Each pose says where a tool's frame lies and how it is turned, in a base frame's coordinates. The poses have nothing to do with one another.
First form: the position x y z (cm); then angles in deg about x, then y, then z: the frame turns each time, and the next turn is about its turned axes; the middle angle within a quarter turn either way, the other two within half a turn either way.
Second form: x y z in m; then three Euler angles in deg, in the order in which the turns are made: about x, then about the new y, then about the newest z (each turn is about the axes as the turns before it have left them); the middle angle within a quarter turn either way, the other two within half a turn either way. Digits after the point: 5 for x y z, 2 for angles.
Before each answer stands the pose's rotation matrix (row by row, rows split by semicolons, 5 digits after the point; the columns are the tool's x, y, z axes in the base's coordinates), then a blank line. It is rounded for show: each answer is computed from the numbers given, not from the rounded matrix.
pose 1, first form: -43.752 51.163 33.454 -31.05 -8.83 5.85
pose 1, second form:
0.98300 -0.10072 -0.15350; 0.16608 0.84419 0.50967; 0.07825 -0.52650 0.84656

-0.43752 0.51163 0.33454 -31.05 -8.83 5.85
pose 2, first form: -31.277 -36.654 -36.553 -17.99 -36.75 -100.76
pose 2, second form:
-0.14959 0.78717 -0.59832; -0.96889 0.00398 0.24747; 0.19718 0.61673 0.76208

-0.31277 -0.36654 -0.36553 -17.99 -36.75 -100.76
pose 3, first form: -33.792 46.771 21.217 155.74 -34.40 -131.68
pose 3, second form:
-0.54868 0.61625 -0.56497; 0.83528 0.43287 -0.33902; 0.03564 -0.65792 -0.75225

-0.33792 0.46771 0.21217 155.74 -34.40 -131.68
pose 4, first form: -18.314 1.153 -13.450 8.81 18.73 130.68
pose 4, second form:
-0.61731 -0.71820 0.32111; 0.71736 -0.68144 -0.14505; 0.32299 0.14081 0.93587

-0.18314 0.01153 -0.13450 8.81 18.73 130.68
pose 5, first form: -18.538 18.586 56.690 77.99 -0.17 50.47
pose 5, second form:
0.63648 -0.77129 -0.00297; 0.15865 0.13468 -0.97811; 0.75480 0.62207 0.20808

-0.18538 0.18586 0.56690 77.99 -0.17 50.47
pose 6, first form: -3.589 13.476 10.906 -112.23 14.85 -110.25
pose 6, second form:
-0.33456 0.90686 0.25629; 0.43705 -0.09163 0.89476; 0.83490 0.41136 -0.36569

-0.03589 0.13476 0.10906 -112.23 14.85 -110.25
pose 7, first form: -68.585 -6.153 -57.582 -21.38 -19.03 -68.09
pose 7, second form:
0.35276 0.87707 -0.32606; -0.81957 0.45775 0.34463; 0.45152 0.14566 0.88029

-0.68585 -0.06153 -0.57582 -21.38 -19.03 -68.09
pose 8, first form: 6.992 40.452 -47.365 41.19 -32.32 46.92
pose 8, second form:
0.57720 -0.61724 -0.53465; 0.30916 0.77116 -0.55653; 0.75582 0.15594 0.63594

0.06992 0.40452 -0.47365 41.19 -32.32 46.92
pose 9, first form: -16.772 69.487 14.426 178.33 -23.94 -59.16
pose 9, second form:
0.46854 0.78474 -0.40578; 0.85218 -0.52258 -0.02664; -0.23295 -0.33332 -0.91358

-0.16772 0.69487 0.14426 178.33 -23.94 -59.16
